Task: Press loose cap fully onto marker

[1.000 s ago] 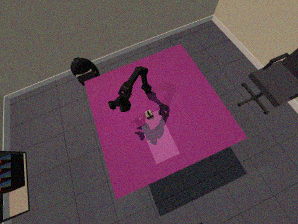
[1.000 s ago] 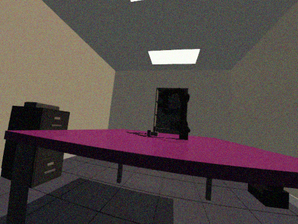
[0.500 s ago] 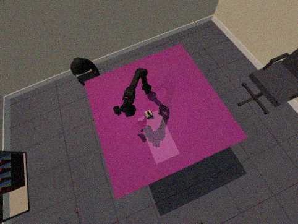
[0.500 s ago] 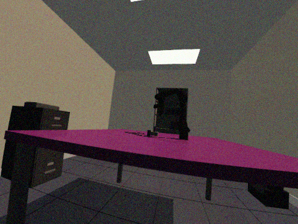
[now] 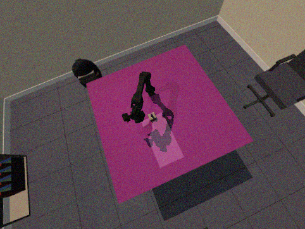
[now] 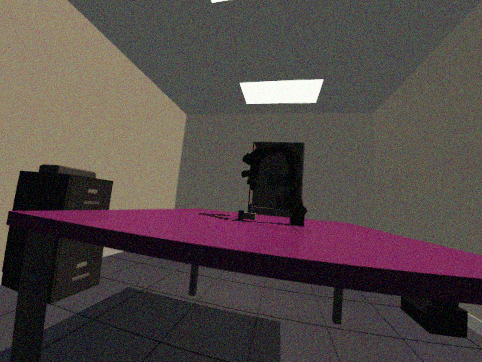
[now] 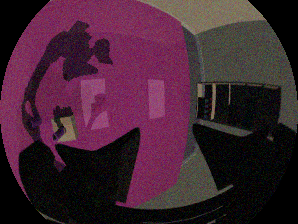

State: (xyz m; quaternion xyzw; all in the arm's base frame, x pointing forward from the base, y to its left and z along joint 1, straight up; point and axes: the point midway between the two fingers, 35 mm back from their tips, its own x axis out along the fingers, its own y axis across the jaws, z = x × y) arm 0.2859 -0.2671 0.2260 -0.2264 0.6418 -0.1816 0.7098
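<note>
The holder block is 3 cm behind my gripper tip, 19 cm to the left of it and 18 cm below it.
</note>
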